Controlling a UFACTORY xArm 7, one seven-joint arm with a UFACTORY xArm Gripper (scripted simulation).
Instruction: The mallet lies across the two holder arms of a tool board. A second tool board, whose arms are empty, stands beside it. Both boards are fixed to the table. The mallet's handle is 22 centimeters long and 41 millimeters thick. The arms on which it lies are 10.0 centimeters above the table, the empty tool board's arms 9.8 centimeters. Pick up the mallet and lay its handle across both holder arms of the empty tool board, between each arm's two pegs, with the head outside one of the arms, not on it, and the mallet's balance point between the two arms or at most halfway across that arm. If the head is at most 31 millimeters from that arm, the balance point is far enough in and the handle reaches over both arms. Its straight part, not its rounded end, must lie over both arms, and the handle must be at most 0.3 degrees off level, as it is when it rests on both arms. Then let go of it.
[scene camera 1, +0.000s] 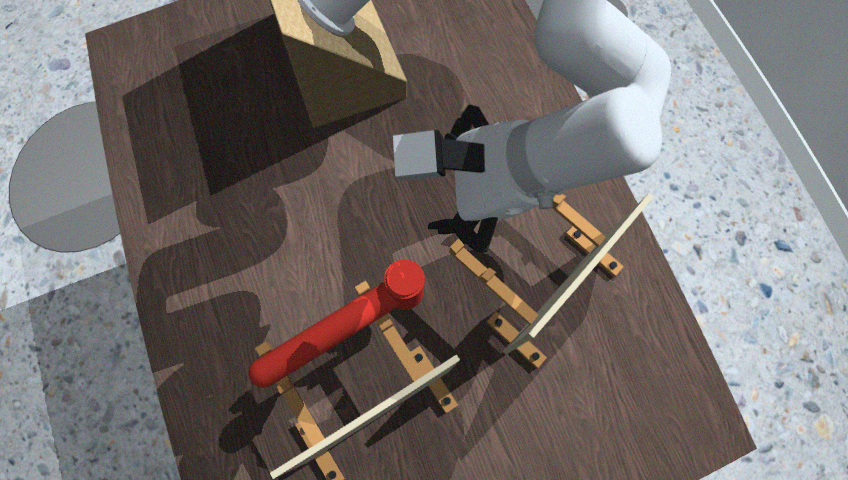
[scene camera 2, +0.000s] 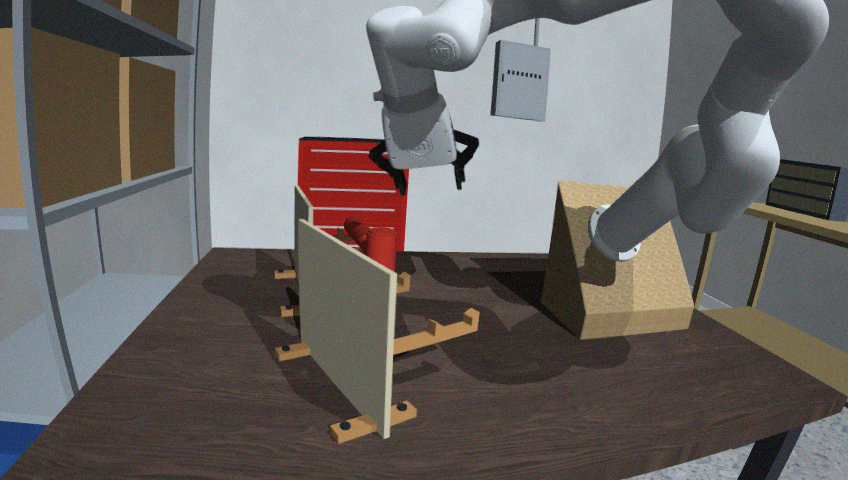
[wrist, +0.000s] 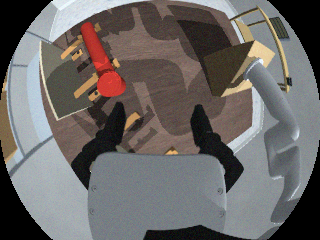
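My gripper (scene camera 1: 435, 190), (scene camera 2: 431, 187), (wrist: 158, 111). Red mallet (scene camera 1: 403, 287), (scene camera 2: 381, 243), (wrist: 109, 84). Tool board (scene camera 2: 303, 209). Another tool board (scene camera 2: 347, 300).
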